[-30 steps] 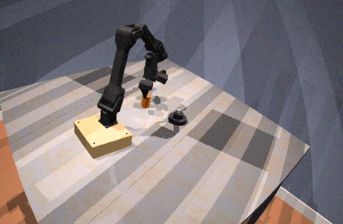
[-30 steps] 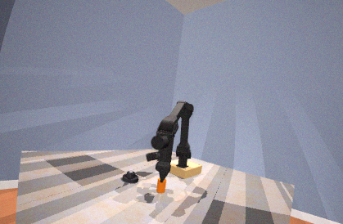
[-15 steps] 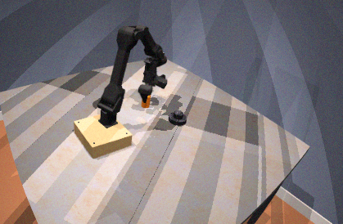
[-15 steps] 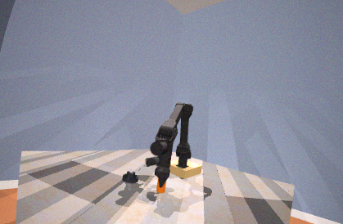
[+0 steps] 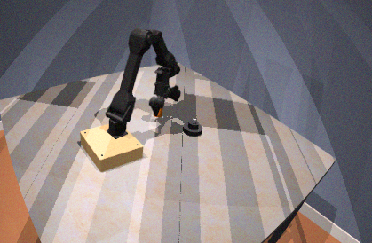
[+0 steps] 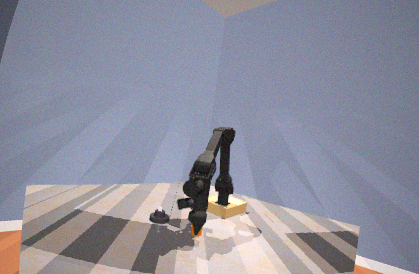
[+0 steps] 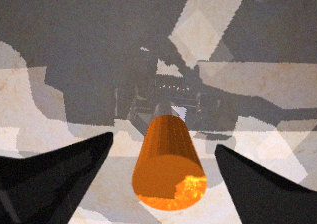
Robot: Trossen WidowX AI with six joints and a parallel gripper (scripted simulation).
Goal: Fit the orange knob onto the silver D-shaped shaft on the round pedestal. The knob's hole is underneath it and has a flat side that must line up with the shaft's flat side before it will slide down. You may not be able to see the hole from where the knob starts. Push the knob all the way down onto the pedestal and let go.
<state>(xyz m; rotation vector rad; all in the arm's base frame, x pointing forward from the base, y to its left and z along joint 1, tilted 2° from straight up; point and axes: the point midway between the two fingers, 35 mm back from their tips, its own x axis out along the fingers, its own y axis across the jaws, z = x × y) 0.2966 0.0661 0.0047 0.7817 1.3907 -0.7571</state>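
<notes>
Now: the round pedestal 3 cm ahead of my gripper tip, 18 cm to the right of it and 1 cm above it. From my gripper tip the other things lie so: orange knob 3 cm above.
</notes>
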